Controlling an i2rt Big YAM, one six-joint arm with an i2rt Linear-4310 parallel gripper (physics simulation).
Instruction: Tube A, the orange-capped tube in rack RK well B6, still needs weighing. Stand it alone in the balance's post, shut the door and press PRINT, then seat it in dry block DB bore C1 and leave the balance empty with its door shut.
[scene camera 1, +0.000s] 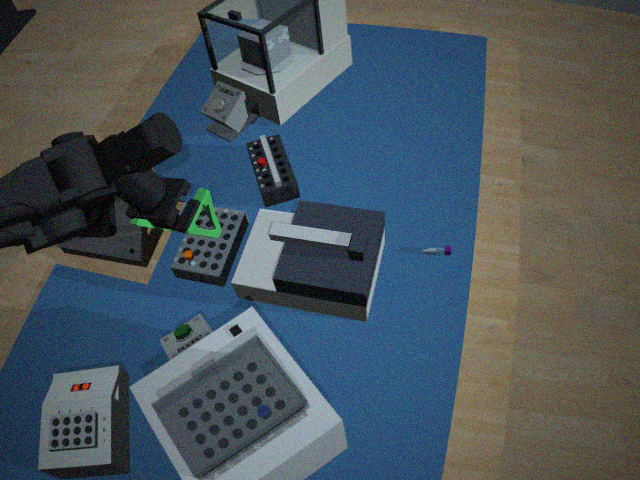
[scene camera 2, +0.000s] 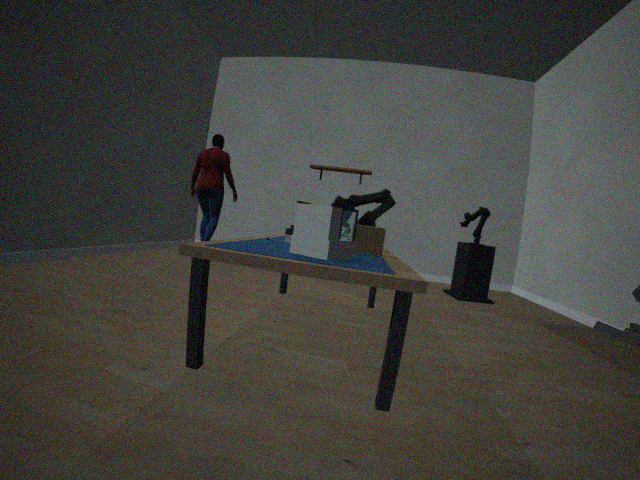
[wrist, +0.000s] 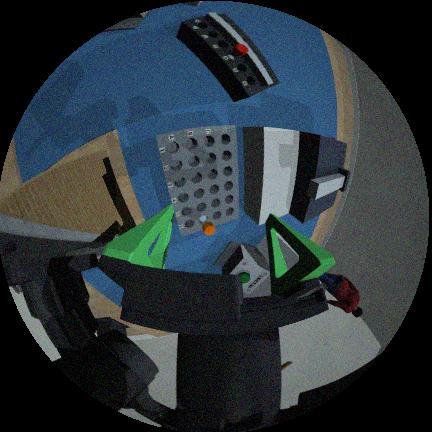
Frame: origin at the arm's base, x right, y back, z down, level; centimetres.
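Seen in the pictures: gripper, fingertip midpoint: (scene camera 1: 198, 231) (wrist: 222, 213); arm's base, link origin: (scene camera 2: 368, 237) (wrist: 46, 263).
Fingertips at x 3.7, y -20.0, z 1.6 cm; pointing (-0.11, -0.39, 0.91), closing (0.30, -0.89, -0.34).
Note:
Offsets run from my fingertips to a thing's top centre. "spot": to the spot under its first point.
Tube A, with its orange cap @(dx +3.0, dy +1.3, dz +1.8 cm) (scene camera 1: 188, 254) (wrist: 209, 229), stands in well B6 at the edge of the grey rack RK @(dx -1.6, dy -0.1, dz +4.2 cm) (scene camera 1: 196, 276) (wrist: 201, 151). My gripper (scene camera 1: 175, 226) (wrist: 222, 213) is open and empty, its green fingers wide apart above the rack; in the wrist view the orange cap lies between and ahead of the fingertips. The balance @(dx -42.3, dy -1.7, dz -15.0 cm) (scene camera 1: 320, 82) (scene camera 2: 310, 229) stands at the top of scene camera 1, a pale block visible in its glass chamber; its door's state is unclear. A grey button box @(spot: dx -29.6, dy +3.3, dz +0.7 cm) (scene camera 1: 227, 105) stands before it. The white dry block @(dx +30.7, dy +10.6, dz +0.3 cm) (scene camera 1: 67, 403) with a red display is lower left.
A black rack @(dx -18.0, dy -7.1, dz +2.5 cm) (scene camera 1: 281, 196) (wrist: 207, 55) holds a red-capped tube. A white box with a dark lid @(dx +0.9, dy -17.0, dz -2.9 cm) (scene camera 1: 325, 268) (wrist: 310, 175) stands beside RK. A white tray machine @(spot: dx +28.8, dy -24.6, dz -6.2 cm) (scene camera 1: 330, 428) holds a blue-capped tube, near a green button @(dx +16.5, dy -2.1, dz -0.2 cm) (scene camera 1: 182, 331) (wrist: 244, 276). A purple-capped tube @(dx -3.9, dy -35.8, dz +5.9 cm) (scene camera 1: 439, 250) lies on the mat.

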